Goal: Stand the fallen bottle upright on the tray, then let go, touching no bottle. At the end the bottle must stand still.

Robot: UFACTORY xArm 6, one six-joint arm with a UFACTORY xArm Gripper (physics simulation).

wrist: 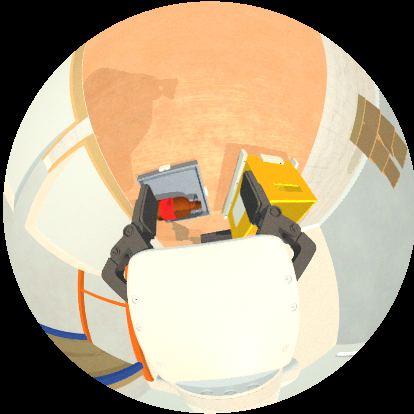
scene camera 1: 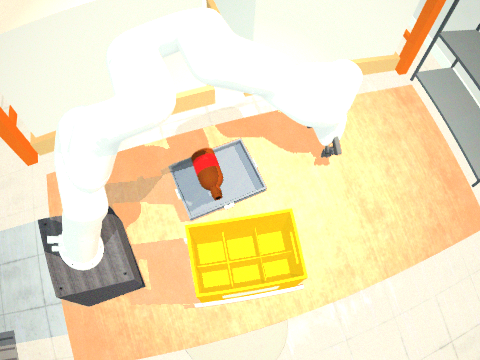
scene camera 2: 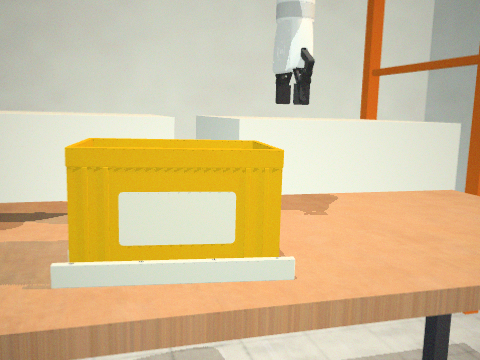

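Seen in the pictures: gripper, fingertip midpoint: (wrist: 196, 186) (scene camera 1: 318, 140) (scene camera 2: 291, 104); arm's base, link origin: (scene camera 1: 81, 247).
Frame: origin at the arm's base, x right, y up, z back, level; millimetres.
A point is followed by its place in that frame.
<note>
A brown bottle with a red label (scene camera 1: 207, 167) {z -379, x -213, y -106 mm} (wrist: 175, 207) {z -411, x -208, y -120 mm} lies on its side in the left part of the shallow grey tray (scene camera 1: 245, 172) {z -496, x -209, y -180 mm} (wrist: 175, 185) {z -451, x -206, y -180 mm} in scene camera 1. Its neck points toward the yellow crate's side. In the wrist view the neck points right, and the left finger is in front of part of the tray. My gripper (scene camera 1: 331, 149) (scene camera 2: 292, 103) {z -670, x -149, y 56 mm} (wrist: 196, 186) {z -670, x -149, y 56 mm} is open and empty. It hangs high above the table, pointing down, to the right of the tray in scene camera 1. Bottle and tray do not show in scene camera 2.
A tall yellow crate (scene camera 1: 240, 220) {z -428, x -3, y -16 mm} (scene camera 2: 175, 177) {z -414, x 174, y -47 mm} (wrist: 280, 175) {z -559, x 83, y -97 mm} with empty compartments stands close beside the tray, a white strip at its foot. The arm's dark base block (scene camera 1: 120, 250) {z -101, x 10, y -44 mm} is left of the tray. White panels (scene camera 2: 325, 155) and orange posts (scene camera 1: 422, 35) stand behind the table.
</note>
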